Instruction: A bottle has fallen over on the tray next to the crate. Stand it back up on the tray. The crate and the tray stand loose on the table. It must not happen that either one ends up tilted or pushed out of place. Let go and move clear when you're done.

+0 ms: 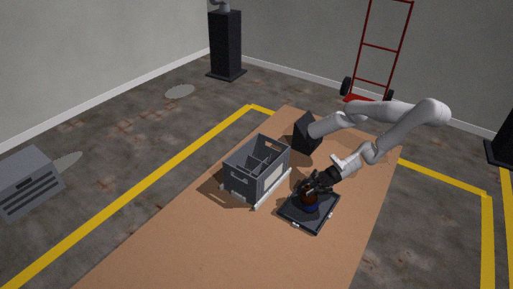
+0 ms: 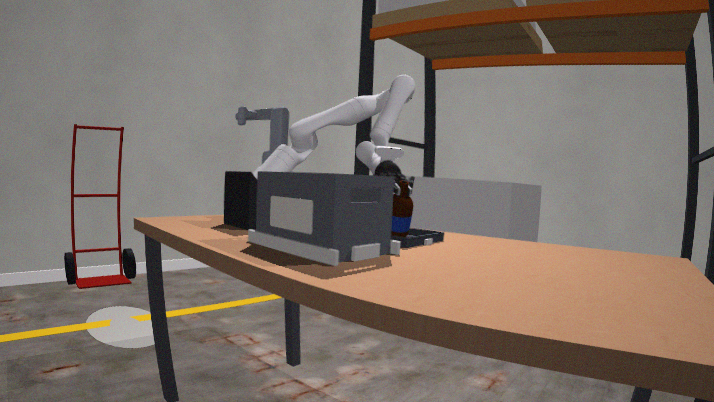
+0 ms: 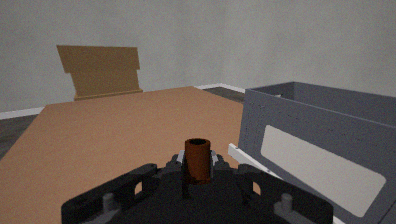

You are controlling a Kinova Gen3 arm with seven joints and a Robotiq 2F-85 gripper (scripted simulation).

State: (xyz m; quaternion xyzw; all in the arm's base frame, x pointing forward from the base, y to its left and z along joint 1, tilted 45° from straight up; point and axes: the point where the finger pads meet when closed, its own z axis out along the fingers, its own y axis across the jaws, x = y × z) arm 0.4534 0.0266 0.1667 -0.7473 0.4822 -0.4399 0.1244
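Right now the brown bottle is 1 cm behind my hand, 1 cm to the left of it and 5 cm below it. Round my hand: grey crate: 6 cm behind, 27 cm to the right, 6 cm below; then dark tray: 4 cm behind, 2 cm to the left, 13 cm below.
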